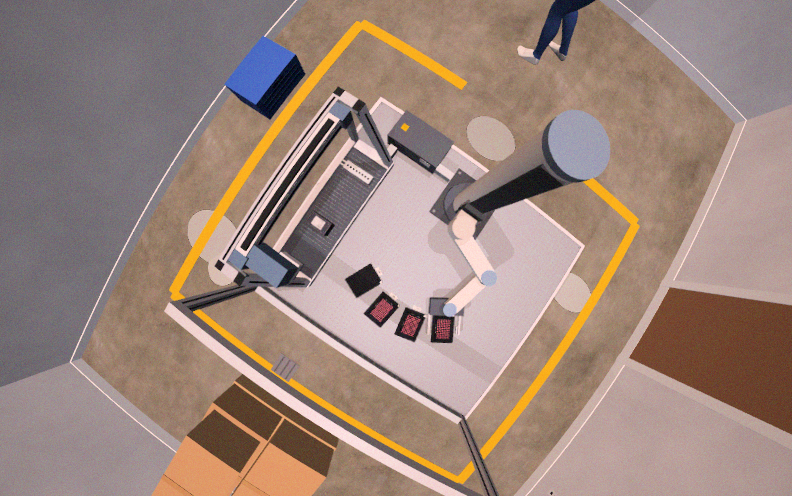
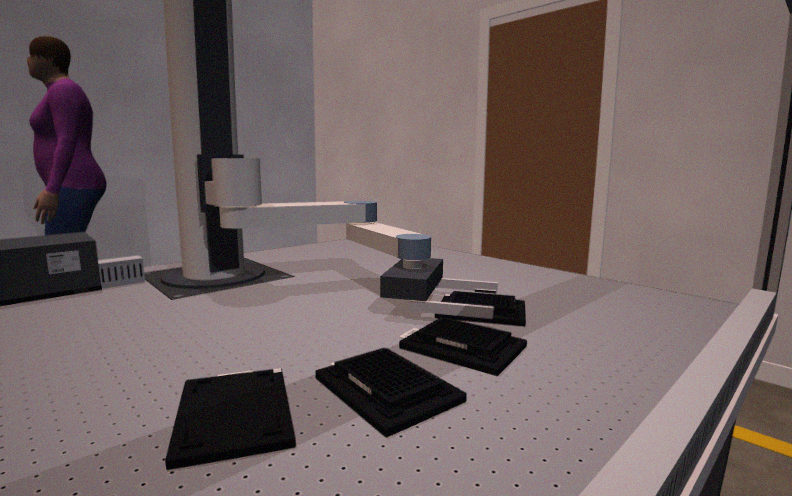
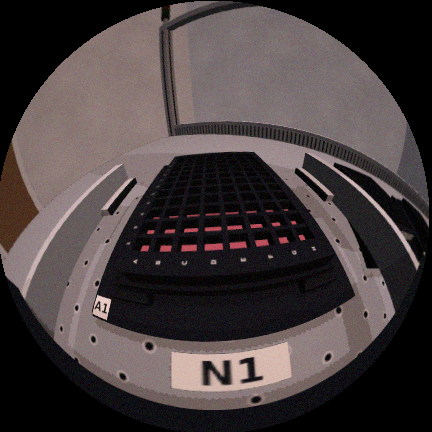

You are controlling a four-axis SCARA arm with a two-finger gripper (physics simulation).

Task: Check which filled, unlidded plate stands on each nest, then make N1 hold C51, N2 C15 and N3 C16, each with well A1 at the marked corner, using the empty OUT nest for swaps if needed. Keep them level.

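Frame: origin at the arm's base, x back, y left, z down, level; millimetres.
Seen in the pictures: gripper, between the fingertips: [image 1: 443, 334] [image 2: 495, 298] [image 3: 215, 159]; arm's base, origin of its link: [image 2: 215, 279].
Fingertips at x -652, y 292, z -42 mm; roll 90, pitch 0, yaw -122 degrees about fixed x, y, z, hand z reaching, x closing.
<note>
Pixels of each thing's top centre, then the offset from my fingertips to it. "pt": a spot on its surface instead. Level surfaces: height alone.
- black plate, centre of its top: [image 3: 217, 177] [image 2: 481, 299] [image 1: 443, 329] dx +22, dy -14, dz +3 mm
- black nest, centre of its top: [image 3: 217, 188] [image 2: 482, 303] [image 1: 443, 329] dx +22, dy -13, dz +11 mm
- N1 label, a spot on its surface: [image 3: 231, 367] pt dx +102, dy -62, dz +27 mm
- A1 tag, a spot on its surface: [image 3: 101, 307] pt dx +115, dy -6, dz +17 mm
- bare nest, centre of its top: [image 2: 233, 401] [image 1: 363, 281] dx -5, dy -520, dz +11 mm
- framed gantry deck, height of its surface: dz -20 mm
- dark box, a spot on its surface: [image 2: 46, 268] pt dx +687, dy -640, dz -36 mm
- table, height of its surface: dz +29 mm
My gripper [image 1: 444, 324] [image 2: 495, 297] [image 3: 215, 159] is open, its fingers apart on either side of a black plate [image 1: 442, 328] [image 3: 215, 210] with red-filled wells. The plate sits level on the black nest [image 3: 225, 320] behind the N1 label [image 3: 231, 367]. Its column letters run from A at the left to H at the right, with A on the side of the A1 tag [image 3: 101, 307]. Two more filled plates, a middle one [image 1: 410, 324] [image 2: 473, 334] and another [image 1: 382, 309] [image 2: 385, 373], stand on neighbouring nests. A bare nest [image 1: 362, 280] [image 2: 233, 414] lies at the row's end. Plate codes are not readable.
The arm's column [image 1: 508, 166] [image 2: 187, 140] stands behind the nests. A framed gantry deck [image 1: 333, 210] and a dark box [image 1: 420, 141] [image 2: 46, 268] are farther along the table [image 1: 397, 222]. A person [image 1: 561, 29] [image 2: 64, 134] stands beyond the table.
</note>
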